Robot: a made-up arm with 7 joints.
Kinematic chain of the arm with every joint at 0, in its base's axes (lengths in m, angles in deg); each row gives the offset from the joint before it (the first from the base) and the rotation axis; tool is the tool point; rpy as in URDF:
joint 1: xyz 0 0 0.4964 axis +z
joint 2: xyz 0 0 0 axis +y
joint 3: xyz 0 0 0.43 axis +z
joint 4: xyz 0.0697 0 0 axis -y
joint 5: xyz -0.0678 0 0.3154 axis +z
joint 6: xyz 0 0 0 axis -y
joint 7: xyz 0.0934 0 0 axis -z
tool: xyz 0 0 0 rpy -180 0 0
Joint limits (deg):
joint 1: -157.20..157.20
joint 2: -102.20..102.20
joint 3: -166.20..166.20
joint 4: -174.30..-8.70
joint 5: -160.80..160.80
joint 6: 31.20..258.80
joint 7: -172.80..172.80
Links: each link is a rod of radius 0.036 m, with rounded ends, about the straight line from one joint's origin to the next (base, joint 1, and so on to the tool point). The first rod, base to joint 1, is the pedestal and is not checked.
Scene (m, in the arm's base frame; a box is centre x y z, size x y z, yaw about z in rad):
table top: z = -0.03
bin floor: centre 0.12 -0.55 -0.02 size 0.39 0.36 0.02 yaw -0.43
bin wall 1: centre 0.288 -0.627 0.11 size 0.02 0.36 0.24 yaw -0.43
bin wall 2: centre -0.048 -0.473 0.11 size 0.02 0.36 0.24 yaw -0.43
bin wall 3: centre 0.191 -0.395 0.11 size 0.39 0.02 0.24 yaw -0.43
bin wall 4: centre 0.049 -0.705 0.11 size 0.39 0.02 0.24 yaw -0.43
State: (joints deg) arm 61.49 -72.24 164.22 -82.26 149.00 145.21 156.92
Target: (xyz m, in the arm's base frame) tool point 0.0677 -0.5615 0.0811
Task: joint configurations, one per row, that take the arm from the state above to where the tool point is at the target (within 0.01 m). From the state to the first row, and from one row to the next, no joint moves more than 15 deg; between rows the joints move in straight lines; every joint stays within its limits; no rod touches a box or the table.
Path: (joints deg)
1: 74.75 -69.44 163.42 -85.28 150.66 146.39 156.92
2: 88.01 -66.63 162.62 -88.31 152.32 147.57 156.92
3: 101.26 -63.83 161.83 -91.33 153.97 148.74 156.92
4: 114.52 -61.03 161.03 -94.36 155.63 149.92 156.92
5: 112.41 -75.90 163.61 -83.01 154.69 143.44 156.92
6: 110.30 -90.76 166.20 -71.66 153.74 136.96 156.92

